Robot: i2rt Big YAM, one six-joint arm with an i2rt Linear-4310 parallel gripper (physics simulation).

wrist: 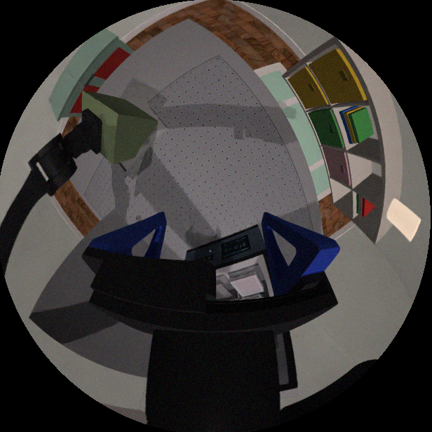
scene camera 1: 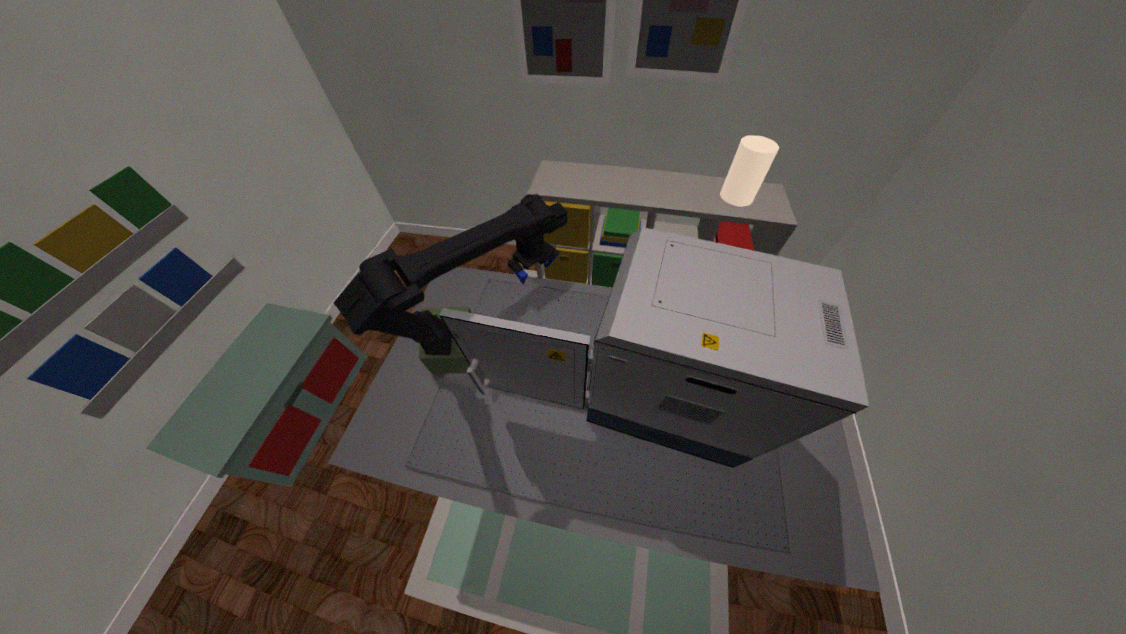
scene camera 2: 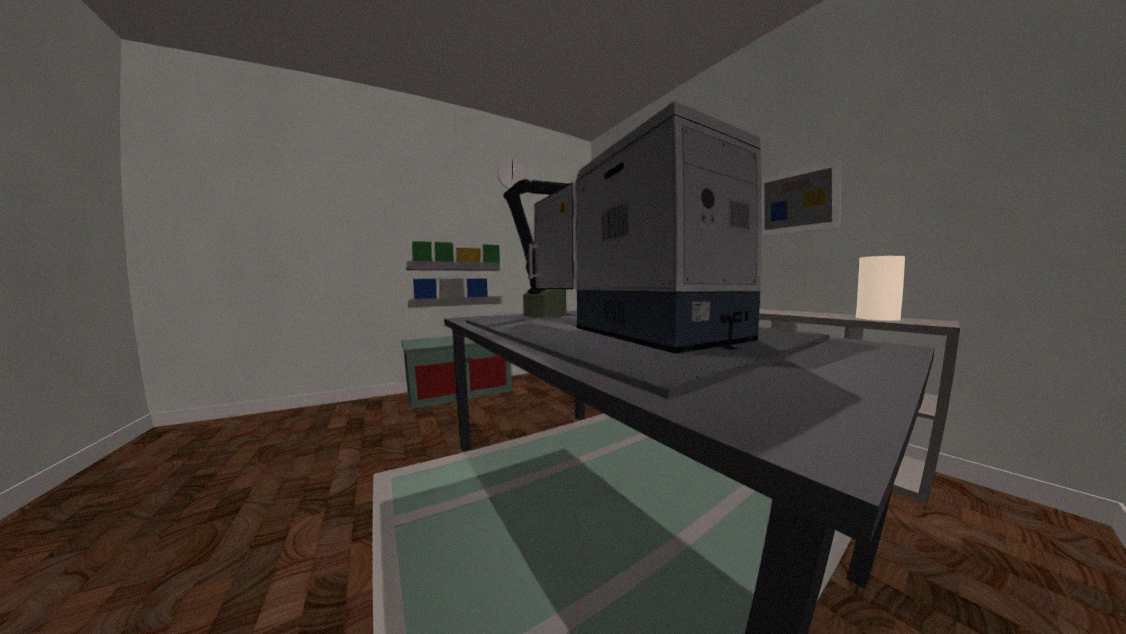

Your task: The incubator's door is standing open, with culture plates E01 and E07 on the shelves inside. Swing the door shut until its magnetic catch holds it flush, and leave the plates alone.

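Seen in the pictures: gripper, fingertip midpoint: (scene camera 1: 534, 274); arm's base, origin of the base link: (scene camera 1: 439, 337).
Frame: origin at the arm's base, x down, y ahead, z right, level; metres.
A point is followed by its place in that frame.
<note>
The incubator (scene camera 1: 720, 303) @[z 0.167, x -0.407, y 0.751 m] (scene camera 2: 630, 236) @[z 0.330, x -0.134, y 0.795 m] (wrist: 235, 246) is a pale grey box with a dark blue base. Its door (scene camera 1: 523, 366) @[z 0.207, x -0.207, y 0.338 m] (scene camera 2: 553, 240) @[z 0.210, x -0.188, y 0.350 m] stands wide open, sticking out from the box on the side near scene camera 1, with a pale handle (scene camera 1: 477, 379) @[z 0.212, x -0.136, y 0.206 m] on its outer face. My gripper (scene camera 1: 536, 266) @[z -0.120, x -0.179, y 0.338 m] (wrist: 213, 217) has blue fingertips and is open and empty. It hangs in the air on the inner side of the door, off the incubator's open front, apart from both. In the wrist view a pale plate (wrist: 247, 285) shows inside the incubator; its label is unreadable. My gripper is hidden in scene camera 2.
My arm's green base block (scene camera 1: 445, 362) @[z 0.062, x 0.068, y 0.012 m] (scene camera 2: 544, 304) @[z 0.057, x 0.080, y 0.100 m] (wrist: 120, 127) stands near the door's free edge. The incubator stands on the grey table (scene camera 1: 370, 441) @[z 0.319, x 0.156, y -0.225 m] (scene camera 2: 874, 393) @[z 0.385, x 0.155, y 1.293 m]. A low shelf unit (scene camera 1: 661, 189) with a glowing lamp (scene camera 1: 748, 170) (scene camera 2: 880, 287) (wrist: 403, 219) is behind the table.
</note>
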